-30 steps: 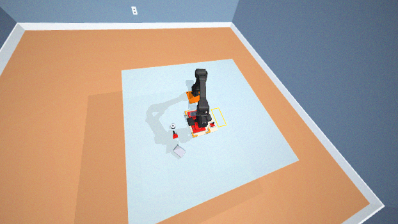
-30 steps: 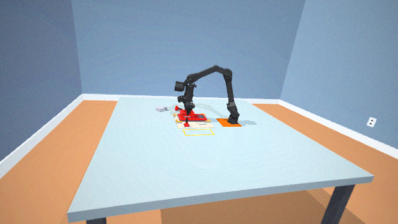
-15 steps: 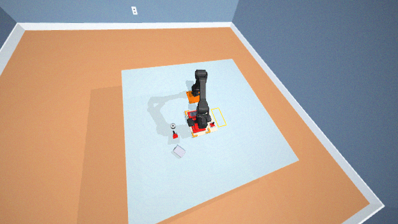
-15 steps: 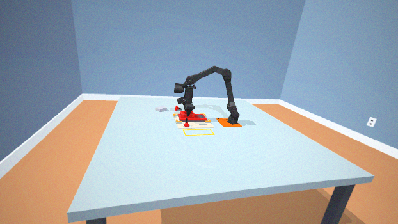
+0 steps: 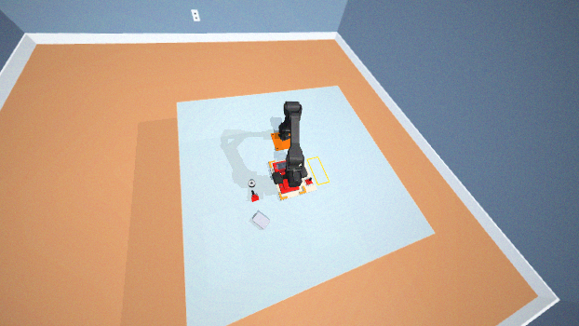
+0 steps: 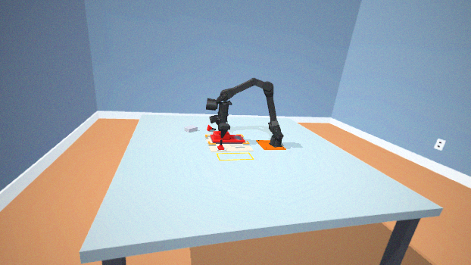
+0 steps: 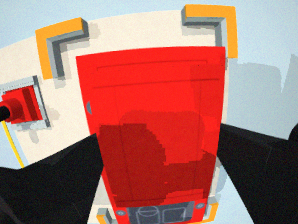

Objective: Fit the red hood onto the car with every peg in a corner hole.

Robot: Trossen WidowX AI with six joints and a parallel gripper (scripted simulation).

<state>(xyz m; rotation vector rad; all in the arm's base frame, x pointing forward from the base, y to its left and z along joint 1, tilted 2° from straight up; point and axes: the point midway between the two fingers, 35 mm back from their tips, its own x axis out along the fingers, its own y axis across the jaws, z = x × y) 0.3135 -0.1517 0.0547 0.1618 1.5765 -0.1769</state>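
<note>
Right now my gripper tip is 10 mm below the red hood. From my gripper tip the other things lie so: grey engine block: 10 mm to the left, 10 mm below; small wheel: 90 mm behind, 190 mm to the right, 30 mm below.
</note>
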